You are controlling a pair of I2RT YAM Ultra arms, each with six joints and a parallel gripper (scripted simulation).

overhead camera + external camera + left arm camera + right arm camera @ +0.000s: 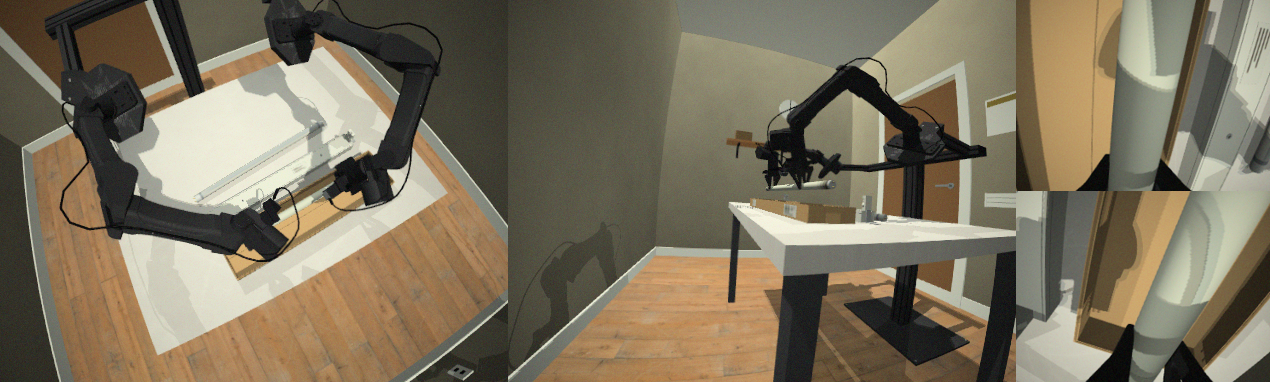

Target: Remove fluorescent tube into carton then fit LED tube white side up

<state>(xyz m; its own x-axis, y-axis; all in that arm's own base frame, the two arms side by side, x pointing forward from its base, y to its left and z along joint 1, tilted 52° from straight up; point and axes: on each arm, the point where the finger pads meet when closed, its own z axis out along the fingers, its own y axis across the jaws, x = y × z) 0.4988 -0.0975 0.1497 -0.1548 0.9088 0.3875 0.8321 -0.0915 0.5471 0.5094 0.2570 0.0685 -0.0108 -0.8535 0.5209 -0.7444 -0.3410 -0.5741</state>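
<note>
My left gripper is now 120 mm to the left of the old fluorescent tube and 10 mm short of it. From my left hand the other things lie so: LED tube (240 mm behind, 160 mm to the right, 90 mm below); brown carton (120 mm to the right, 80 mm below, 20 mm ahead).
</note>
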